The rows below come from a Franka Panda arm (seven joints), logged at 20 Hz.
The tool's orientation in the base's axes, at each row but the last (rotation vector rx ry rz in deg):
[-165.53 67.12 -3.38]
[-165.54 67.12 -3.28]
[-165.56 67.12 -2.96]
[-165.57 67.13 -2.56]
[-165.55 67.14 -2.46]
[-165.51 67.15 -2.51]
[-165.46 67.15 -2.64]
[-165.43 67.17 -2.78]
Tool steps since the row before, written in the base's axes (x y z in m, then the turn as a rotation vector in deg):
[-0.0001 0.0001 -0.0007 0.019 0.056 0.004]
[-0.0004 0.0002 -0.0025 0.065 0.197 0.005]
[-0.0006 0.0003 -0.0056 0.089 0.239 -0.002]
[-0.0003 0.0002 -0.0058 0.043 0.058 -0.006]
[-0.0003 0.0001 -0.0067 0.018 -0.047 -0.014]
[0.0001 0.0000 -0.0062 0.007 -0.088 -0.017]
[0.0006 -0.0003 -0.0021 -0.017 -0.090 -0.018]
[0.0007 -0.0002 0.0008 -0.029 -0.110 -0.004]
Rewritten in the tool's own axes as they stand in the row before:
[-0.0002 0.0000 0.0007 -0.025 -0.054 -0.003]
[-0.0005 0.0002 0.0025 -0.090 -0.187 -0.001]
[-0.0008 0.0004 0.0056 -0.103 -0.233 0.008]
[-0.0005 0.0003 0.0058 -0.010 -0.071 0.008]
[-0.0004 0.0004 0.0067 0.045 0.022 0.014]
[0.0000 0.0001 0.0062 0.066 0.059 0.016]
[0.0006 -0.0001 0.0021 0.050 0.077 0.016]
[0.0007 -0.0004 -0.0008 0.056 0.099 0.002]

